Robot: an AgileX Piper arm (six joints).
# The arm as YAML. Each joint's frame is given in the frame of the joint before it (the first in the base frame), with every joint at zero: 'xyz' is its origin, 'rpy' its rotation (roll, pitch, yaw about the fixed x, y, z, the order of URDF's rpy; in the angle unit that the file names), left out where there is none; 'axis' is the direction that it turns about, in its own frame. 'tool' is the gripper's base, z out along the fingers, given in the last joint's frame.
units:
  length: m
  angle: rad
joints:
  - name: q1
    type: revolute
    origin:
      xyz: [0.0, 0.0, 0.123]
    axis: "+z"
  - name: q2
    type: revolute
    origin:
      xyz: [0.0, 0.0, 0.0]
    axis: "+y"
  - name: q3
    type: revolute
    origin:
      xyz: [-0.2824, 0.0, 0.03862]
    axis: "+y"
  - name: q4
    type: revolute
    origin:
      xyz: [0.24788, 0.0, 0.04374]
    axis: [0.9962, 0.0, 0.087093]
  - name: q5
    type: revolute
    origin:
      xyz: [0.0, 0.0, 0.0]
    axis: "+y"
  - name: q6
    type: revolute
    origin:
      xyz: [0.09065, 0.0, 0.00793]
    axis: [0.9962, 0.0, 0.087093]
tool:
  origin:
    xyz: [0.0, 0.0, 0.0]
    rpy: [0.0, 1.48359, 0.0]
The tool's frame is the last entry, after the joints.
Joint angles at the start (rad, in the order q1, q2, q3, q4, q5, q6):
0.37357, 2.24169, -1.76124, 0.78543, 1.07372, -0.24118
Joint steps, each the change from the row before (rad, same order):
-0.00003, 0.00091, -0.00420, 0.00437, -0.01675, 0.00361
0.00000, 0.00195, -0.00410, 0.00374, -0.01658, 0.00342
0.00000, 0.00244, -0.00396, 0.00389, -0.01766, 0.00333
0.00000, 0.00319, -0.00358, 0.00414, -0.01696, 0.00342
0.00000, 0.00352, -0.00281, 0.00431, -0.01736, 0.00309
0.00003, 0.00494, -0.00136, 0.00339, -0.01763, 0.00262
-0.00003, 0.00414, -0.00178, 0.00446, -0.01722, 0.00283
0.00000, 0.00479, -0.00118, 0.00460, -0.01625, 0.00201
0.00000, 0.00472, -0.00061, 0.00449, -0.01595, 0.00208
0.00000, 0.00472, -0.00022, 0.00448, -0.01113, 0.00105
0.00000, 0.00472, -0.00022, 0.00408, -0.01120, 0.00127
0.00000, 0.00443, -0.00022, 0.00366, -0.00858, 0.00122
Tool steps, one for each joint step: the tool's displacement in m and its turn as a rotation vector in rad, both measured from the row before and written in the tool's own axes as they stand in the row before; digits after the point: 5 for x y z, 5 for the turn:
-0.00229, 0.00041, -0.00040, -0.00029, -0.01972, 0.00371
-0.00223, 0.00006, 0.00002, 0.00033, -0.01853, 0.00396
-0.00229, -0.00011, 0.00023, 0.00052, -0.01912, 0.00440
-0.00214, -0.00037, 0.00058, 0.00035, -0.01761, 0.00537
-0.00201, -0.00060, 0.00083, 0.00052, -0.01719, 0.00586
-0.00168, -0.00135, 0.00160, 0.00201, -0.01506, 0.00664
-0.00176, -0.00097, 0.00123, 0.00080, -0.01582, 0.00681
-0.00150, -0.00124, 0.00158, 0.00084, -0.01392, 0.00683
-0.00135, -0.00133, 0.00165, 0.00106, -0.01323, 0.00718
-0.00082, -0.00131, 0.00171, 0.00021, -0.00822, 0.00640
-0.00081, -0.00135, 0.00171, 0.00060, -0.00822, 0.00640
-0.00057, -0.00124, 0.00161, 0.00032, -0.00581, 0.00594

